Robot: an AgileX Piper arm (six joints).
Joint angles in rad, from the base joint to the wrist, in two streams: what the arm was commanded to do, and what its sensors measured. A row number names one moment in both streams.
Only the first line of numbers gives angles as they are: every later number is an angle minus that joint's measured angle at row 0.
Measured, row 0:
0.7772, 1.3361, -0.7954, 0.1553, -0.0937, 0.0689
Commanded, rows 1 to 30:
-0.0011, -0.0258, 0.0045, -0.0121, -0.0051, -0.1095
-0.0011, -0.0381, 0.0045, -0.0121, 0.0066, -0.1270
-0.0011, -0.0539, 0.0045, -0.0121, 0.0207, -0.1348
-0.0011, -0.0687, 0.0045, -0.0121, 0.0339, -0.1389
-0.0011, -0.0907, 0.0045, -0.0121, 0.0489, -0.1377
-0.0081, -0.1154, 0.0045, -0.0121, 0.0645, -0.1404
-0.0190, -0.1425, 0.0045, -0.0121, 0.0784, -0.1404
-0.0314, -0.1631, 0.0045, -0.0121, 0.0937, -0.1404
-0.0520, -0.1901, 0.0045, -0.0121, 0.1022, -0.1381
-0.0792, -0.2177, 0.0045, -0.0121, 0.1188, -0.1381
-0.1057, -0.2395, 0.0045, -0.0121, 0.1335, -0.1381
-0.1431, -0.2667, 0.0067, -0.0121, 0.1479, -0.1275
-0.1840, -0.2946, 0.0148, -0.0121, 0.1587, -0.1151
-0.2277, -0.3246, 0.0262, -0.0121, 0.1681, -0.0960
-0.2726, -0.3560, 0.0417, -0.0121, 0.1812, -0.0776
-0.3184, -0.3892, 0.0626, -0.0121, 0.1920, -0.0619
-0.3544, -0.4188, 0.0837, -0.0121, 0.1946, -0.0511
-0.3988, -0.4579, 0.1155, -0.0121, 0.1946, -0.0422
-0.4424, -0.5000, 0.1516, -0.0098, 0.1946, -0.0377
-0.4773, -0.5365, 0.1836, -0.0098, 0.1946, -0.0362
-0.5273, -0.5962, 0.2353, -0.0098, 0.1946, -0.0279
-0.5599, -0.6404, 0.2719, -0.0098, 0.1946, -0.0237
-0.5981, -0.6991, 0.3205, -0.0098, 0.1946, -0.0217
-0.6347, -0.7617, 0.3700, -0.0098, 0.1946, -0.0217
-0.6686, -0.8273, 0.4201, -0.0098, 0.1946, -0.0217
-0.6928, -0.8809, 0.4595, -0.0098, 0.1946, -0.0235
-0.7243, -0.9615, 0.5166, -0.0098, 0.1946, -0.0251
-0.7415, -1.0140, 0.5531, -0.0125, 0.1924, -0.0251
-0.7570, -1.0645, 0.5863, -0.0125, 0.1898, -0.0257
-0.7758, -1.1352, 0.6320, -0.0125, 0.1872, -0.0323
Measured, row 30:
-0.7028, -0.9251, 0.4889, -0.0061, 0.1915, -0.0278
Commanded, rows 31 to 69:
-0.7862, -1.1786, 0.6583, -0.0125, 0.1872, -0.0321
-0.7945, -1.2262, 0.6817, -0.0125, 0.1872, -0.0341
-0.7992, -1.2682, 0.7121, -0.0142, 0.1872, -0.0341
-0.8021, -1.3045, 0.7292, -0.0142, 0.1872, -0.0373
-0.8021, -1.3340, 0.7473, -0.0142, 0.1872, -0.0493
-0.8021, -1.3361, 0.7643, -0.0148, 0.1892, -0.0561
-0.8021, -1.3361, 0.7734, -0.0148, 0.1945, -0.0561
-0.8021, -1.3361, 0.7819, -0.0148, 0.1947, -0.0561
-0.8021, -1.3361, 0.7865, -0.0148, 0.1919, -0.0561
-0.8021, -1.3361, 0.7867, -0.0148, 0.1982, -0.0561
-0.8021, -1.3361, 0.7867, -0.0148, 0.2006, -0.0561
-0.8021, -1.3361, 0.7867, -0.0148, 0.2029, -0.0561
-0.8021, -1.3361, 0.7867, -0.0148, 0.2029, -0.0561
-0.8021, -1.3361, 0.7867, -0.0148, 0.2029, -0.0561
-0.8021, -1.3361, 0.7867, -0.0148, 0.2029, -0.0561
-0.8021, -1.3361, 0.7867, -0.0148, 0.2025, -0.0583
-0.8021, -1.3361, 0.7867, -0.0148, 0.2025, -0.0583
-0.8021, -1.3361, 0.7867, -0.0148, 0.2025, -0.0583
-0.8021, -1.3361, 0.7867, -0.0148, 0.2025, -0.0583
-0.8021, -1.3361, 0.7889, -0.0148, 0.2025, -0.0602
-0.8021, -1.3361, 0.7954, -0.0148, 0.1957, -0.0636
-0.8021, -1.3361, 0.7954, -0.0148, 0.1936, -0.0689
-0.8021, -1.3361, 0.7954, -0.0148, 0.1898, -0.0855
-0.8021, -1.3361, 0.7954, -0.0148, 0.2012, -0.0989
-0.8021, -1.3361, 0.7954, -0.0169, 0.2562, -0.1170
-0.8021, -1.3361, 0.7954, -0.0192, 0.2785, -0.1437
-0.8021, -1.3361, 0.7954, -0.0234, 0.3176, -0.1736
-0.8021, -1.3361, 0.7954, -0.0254, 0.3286, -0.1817
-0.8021, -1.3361, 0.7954, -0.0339, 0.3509, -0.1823
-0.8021, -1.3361, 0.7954, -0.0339, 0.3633, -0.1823
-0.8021, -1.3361, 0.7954, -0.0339, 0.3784, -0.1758
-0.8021, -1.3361, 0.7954, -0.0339, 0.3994, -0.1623
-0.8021, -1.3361, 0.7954, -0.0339, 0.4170, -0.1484
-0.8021, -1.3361, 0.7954, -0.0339, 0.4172, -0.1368
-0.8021, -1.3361, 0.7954, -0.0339, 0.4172, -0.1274
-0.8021, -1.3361, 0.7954, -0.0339, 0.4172, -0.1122
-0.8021, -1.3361, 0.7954, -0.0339, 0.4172, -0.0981
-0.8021, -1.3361, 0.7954, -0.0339, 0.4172, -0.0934
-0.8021, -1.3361, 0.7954, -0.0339, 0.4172, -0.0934
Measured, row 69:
-0.7962, -1.3320, 0.7957, -0.0251, 0.4180, -0.1099
